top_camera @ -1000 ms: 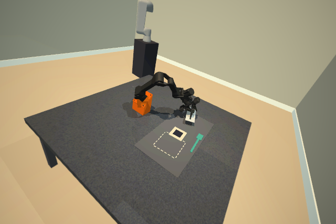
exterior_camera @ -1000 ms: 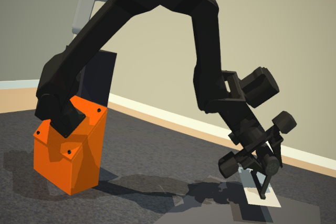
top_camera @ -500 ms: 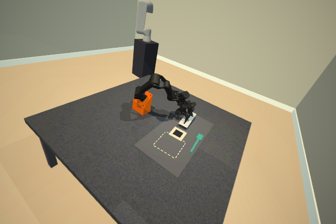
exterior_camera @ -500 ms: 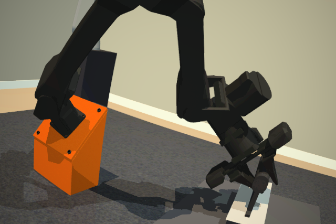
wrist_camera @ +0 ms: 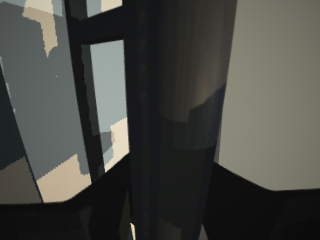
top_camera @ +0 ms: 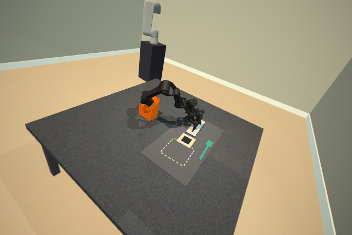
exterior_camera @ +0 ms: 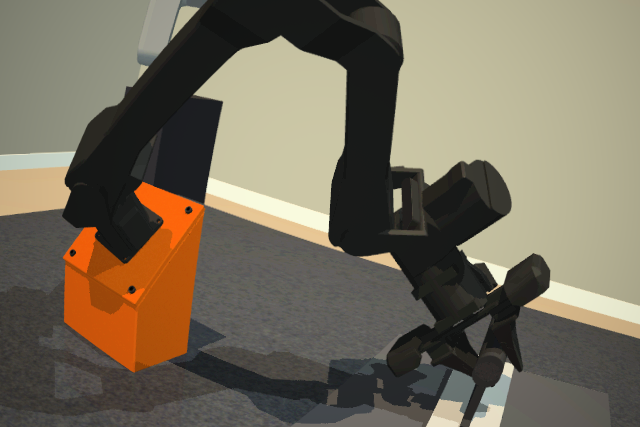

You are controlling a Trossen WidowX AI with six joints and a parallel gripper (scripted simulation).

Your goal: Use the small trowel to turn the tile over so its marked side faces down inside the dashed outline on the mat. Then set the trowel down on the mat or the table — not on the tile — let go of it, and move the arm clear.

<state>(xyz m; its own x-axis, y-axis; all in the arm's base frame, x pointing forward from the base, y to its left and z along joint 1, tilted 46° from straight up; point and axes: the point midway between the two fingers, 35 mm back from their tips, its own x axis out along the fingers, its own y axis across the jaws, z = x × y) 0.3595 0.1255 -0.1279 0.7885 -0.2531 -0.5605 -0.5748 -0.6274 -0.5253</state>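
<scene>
The cream tile is 15 cm to the right of my gripper tip, 6 cm below it and 1 cm ahead of it. Also, from my gripper tip: grey mat (13 cm to the right, 9 cm below, 1 cm ahead); dark handled tool (3 cm behind, 1 cm to the right, 1 cm below); teal trowel (15 cm ahead, 8 cm to the right, 6 cm below).
</scene>
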